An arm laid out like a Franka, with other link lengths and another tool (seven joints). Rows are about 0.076 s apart.
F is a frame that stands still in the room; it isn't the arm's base.
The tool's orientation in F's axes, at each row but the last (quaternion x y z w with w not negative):
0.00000 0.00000 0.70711 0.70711
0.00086 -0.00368 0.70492 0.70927
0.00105 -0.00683 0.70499 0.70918
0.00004 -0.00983 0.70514 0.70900
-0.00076 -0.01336 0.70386 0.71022
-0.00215 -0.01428 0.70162 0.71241
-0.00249 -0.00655 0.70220 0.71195
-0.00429 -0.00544 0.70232 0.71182
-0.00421 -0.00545 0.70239 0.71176
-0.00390 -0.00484 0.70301 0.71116
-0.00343 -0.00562 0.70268 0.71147
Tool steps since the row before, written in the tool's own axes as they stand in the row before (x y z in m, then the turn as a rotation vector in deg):
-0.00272 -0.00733 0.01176 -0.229 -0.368 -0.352
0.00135 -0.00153 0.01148 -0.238 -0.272 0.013
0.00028 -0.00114 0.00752 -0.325 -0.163 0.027
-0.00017 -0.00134 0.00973 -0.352 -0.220 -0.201
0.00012 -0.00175 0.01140 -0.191 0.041 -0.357
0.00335 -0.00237 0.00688 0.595 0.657 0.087
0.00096 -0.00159 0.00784 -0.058 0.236 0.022
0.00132 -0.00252 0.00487 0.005 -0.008 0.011
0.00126 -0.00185 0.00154 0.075 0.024 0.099
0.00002 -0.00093 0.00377 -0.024 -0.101 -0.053
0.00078 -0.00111 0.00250 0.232 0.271 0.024
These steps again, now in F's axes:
0.00733 -0.00272 0.01176 0.368 -0.229 -0.352
0.00149 0.00127 0.01149 0.270 -0.240 0.013
0.00108 0.00019 0.00753 0.161 -0.326 0.025
0.00120 -0.00031 0.00974 0.221 -0.350 -0.203
0.00152 -0.00010 0.01143 -0.036 -0.184 -0.361
0.00226 0.00320 0.00699 -0.650 0.604 0.082
0.00150 0.00089 0.00787 -0.237 -0.055 0.019
0.00247 0.00128 0.00491 0.008 0.005 0.011
0.00185 0.00123 0.00157 -0.024 0.075 0.099
0.00088 0.00000 0.00378 0.101 -0.025 -0.052
0.00109 0.00076 0.00252 -0.268 0.235 0.021

